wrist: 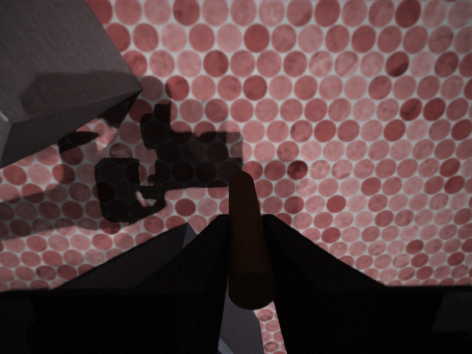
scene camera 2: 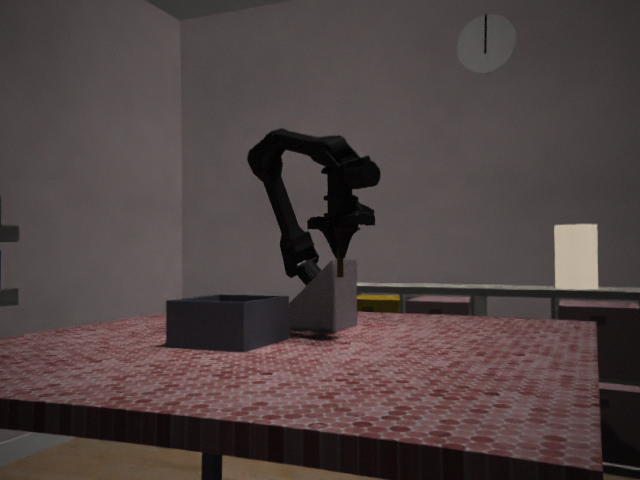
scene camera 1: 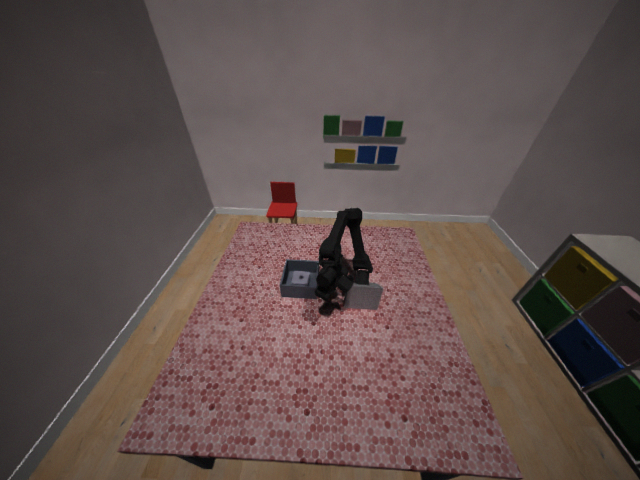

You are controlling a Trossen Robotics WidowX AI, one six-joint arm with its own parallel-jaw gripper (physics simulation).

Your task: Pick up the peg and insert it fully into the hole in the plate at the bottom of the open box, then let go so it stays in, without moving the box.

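Places are measured from the arm's base along level axes (x ahead, y right, z down), in centimetres.
Pixels of known places: gripper, fingertip midpoint: (wrist: 245,224) (scene camera 2: 340,258) (scene camera 1: 330,293); arm's base, link origin: (scene camera 2: 319,284) (scene camera 1: 362,283).
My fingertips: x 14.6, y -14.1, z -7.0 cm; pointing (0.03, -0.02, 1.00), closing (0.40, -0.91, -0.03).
Observation:
For each thing: its middle in the pictures, then the offset to it from my fingertips. Level surfaces: height alone.
- brown peg, body centre: (wrist: 245,219) (scene camera 2: 340,259) dx +0.0, dy +0.0, dz +0.3 cm
- open blue-grey box, body centre: (wrist: 158,338) (scene camera 2: 229,320) (scene camera 1: 300,278) dx +18.3, dy +17.6, dz +13.4 cm
- light plate, body centre: (scene camera 1: 301,280) dx +18.3, dy +17.6, dz +14.8 cm
- red-and-pink dotted table, surface height: dz +18.3 cm
The brown peg (scene camera 2: 340,268) (wrist: 245,250) is upright between the fingertips of my gripper (scene camera 1: 327,308) (scene camera 2: 339,256) (wrist: 245,224), which is shut on it. Its lower end hangs well above the table, in front of the grey wedge block in the scene camera 2 view. The open blue-grey box (scene camera 1: 299,291) (scene camera 2: 205,325) (wrist: 125,265) stands on the table to the left of the gripper in both scene views. A light plate (scene camera 1: 294,280) with a dark hole lies on the bottom of the box. The peg cannot be made out in the scene camera 1 view.
The grey wedge block (scene camera 1: 363,298) (scene camera 2: 316,310) (wrist: 50,45) stands on the red-and-pink dotted table (scene camera 1: 310,392) (scene camera 2: 413,382), close to the arm base and to the right of the box. A red chair (scene camera 1: 282,201) stands beyond the table.

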